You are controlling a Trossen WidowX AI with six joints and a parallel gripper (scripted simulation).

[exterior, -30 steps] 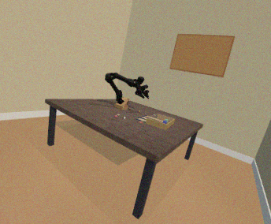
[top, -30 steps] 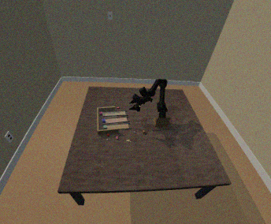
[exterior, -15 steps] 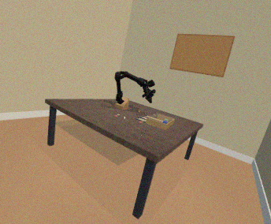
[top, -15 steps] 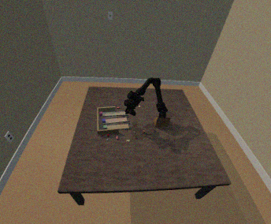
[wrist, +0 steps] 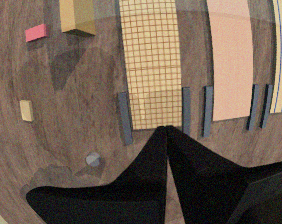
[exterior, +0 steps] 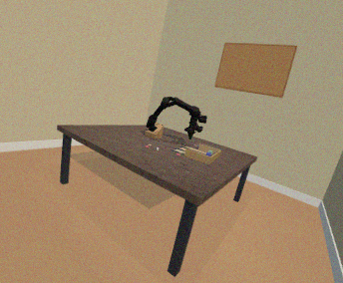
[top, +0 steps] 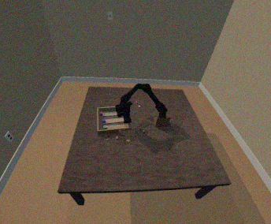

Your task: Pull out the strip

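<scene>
Now: gripper tip 10 cm past the grey piece, 6 cm to the right of it and 7 cm above it.
</scene>
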